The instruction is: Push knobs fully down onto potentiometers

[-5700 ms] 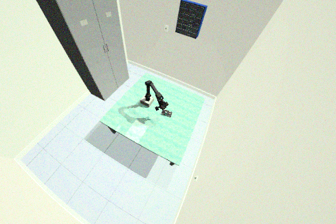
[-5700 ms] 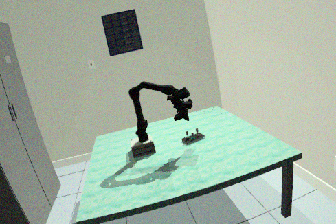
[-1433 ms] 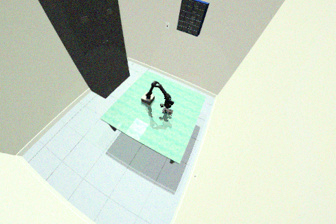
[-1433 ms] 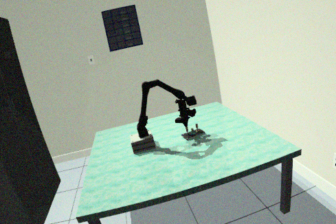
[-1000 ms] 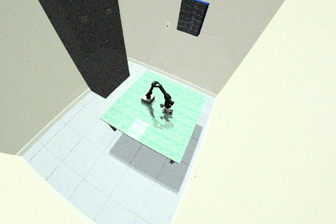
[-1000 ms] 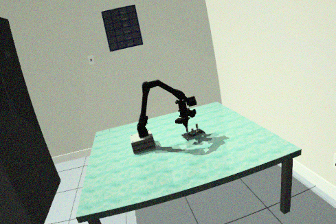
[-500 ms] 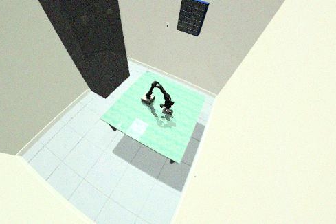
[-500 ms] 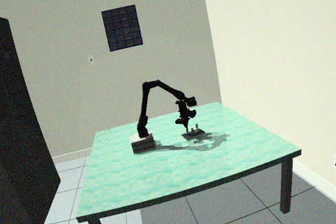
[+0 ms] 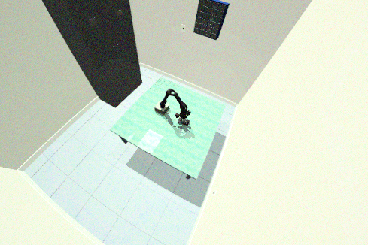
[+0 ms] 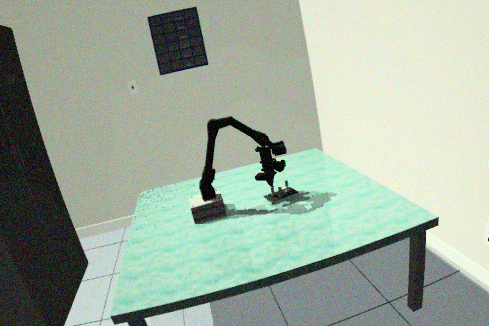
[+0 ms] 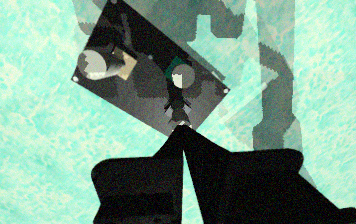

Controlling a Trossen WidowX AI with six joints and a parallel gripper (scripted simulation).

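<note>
The grey round knob lies 30 mm ahead of my gripper tip, 40 mm to the right of it and 20 mm below it. The rest, counted from my gripper tip: teal potentiometer: 30 mm ahead, 40 mm to the right, 30 mm below.
</note>
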